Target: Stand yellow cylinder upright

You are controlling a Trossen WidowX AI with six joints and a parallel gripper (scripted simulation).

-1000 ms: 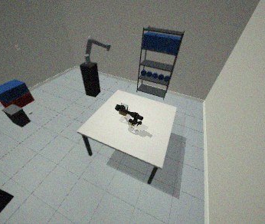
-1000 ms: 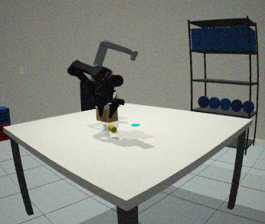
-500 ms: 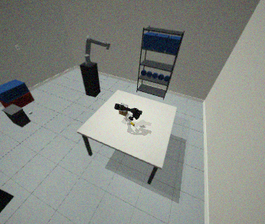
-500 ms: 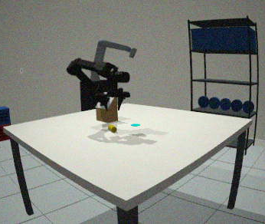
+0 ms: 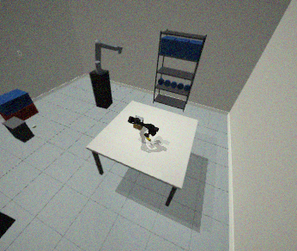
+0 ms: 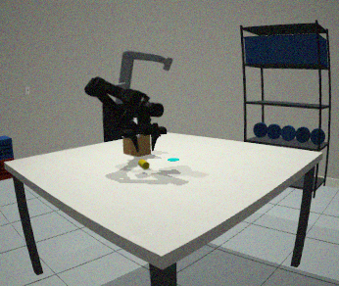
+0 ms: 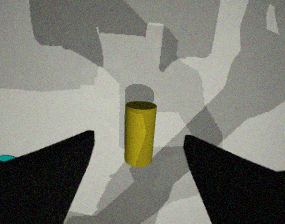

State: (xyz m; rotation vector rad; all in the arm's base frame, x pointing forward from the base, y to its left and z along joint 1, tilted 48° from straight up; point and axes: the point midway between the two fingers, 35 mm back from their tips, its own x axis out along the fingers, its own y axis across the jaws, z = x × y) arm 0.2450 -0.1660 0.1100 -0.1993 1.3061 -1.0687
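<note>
Right now the yellow tall cylinder is 20 mm behind my gripper tip, 10 mm to the left of it and 60 mm below it. Round my gripper tip: cyan circle: 200 mm to the left, 80 mm below.
</note>
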